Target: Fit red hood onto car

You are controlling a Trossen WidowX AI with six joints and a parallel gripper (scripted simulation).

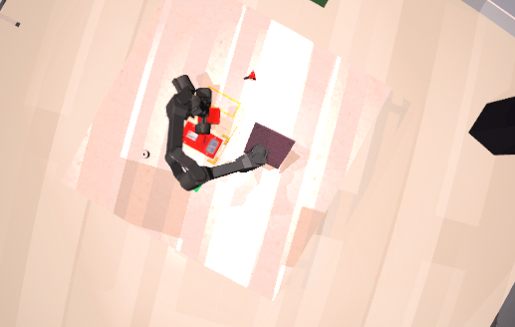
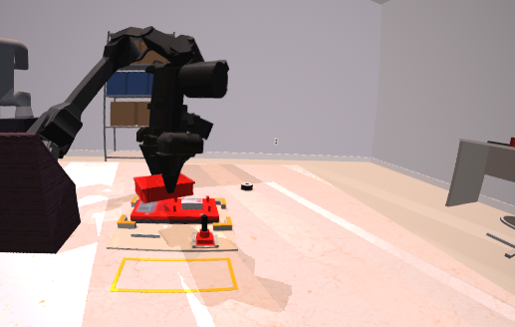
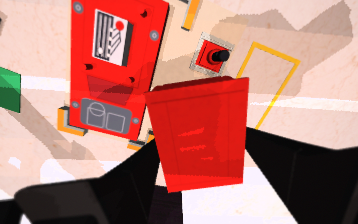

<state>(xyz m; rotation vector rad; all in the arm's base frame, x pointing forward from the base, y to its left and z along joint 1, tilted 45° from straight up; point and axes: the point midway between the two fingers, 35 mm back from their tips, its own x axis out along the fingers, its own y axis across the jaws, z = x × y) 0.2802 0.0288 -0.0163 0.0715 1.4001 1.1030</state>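
Now: gripper tip 130 mm to the right of the grey engine block, 90 mm above it and 30 mm short of it. The rest, counted from my gripper tip: orange-cornered jig: 100 mm below, 90 mm to the left, 10 mm ahead; then black post: 80 mm below, 80 mm ahead; then red hood: right at my gripper tip.
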